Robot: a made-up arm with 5 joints.
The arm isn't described. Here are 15 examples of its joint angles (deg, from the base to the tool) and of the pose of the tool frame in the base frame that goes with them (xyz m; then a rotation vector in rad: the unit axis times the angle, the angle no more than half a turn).
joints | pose
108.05 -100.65 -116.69 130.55 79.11 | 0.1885 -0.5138 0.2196 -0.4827 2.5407 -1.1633
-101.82 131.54 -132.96 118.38 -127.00 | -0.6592 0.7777 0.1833 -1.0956 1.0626 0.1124
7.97 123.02 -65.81 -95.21 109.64 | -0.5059 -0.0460 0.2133 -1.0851 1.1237 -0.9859
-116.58 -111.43 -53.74 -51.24 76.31 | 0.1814 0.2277 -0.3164 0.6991 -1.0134 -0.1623
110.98 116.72 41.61 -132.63 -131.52 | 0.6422 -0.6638 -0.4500 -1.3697 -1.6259 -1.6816
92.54 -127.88 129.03 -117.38 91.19 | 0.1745 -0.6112 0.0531 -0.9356 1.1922 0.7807
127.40 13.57 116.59 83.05 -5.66 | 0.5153 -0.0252 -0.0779 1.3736 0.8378 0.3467
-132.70 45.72 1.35 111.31 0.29 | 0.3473 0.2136 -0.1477 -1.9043 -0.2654 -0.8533
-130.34 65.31 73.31 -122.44 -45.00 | 0.5034 0.3319 -0.1645 1.8457 1.8541 -1.4274
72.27 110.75 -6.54 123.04 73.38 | -0.3393 -0.4152 -0.1586 0.9374 1.0326 -1.0447
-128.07 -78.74 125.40 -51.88 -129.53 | -0.2984 0.3582 0.0414 2.1758 -0.1983 -0.3002
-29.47 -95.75 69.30 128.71 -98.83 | -0.8153 -0.1229 -0.5493 -0.9068 -0.3192 0.9517
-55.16 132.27 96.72 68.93 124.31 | -0.0337 0.1895 0.4317 -1.2792 0.5903 1.3922
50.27 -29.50 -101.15 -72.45 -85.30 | -0.0423 -0.4140 -0.7088 -1.4917 -0.6138 -1.2630
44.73 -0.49 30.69 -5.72 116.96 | 0.1872 -0.1291 -0.3028 0.7084 -0.3449 2.7504
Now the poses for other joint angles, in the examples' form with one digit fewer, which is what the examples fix.
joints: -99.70 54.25 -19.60 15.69 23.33
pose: -0.042 0.289 -0.222 -0.855 1.060 -0.957
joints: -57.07 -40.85 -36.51 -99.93 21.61
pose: -0.250 0.419 -0.227 1.158 1.325 -0.386
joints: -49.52 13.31 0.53 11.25 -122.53
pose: 0.262 0.026 -0.153 -0.093 -0.431 -2.950
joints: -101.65 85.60 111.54 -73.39 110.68
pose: -0.085 0.368 -0.480 1.105 -0.727 0.424
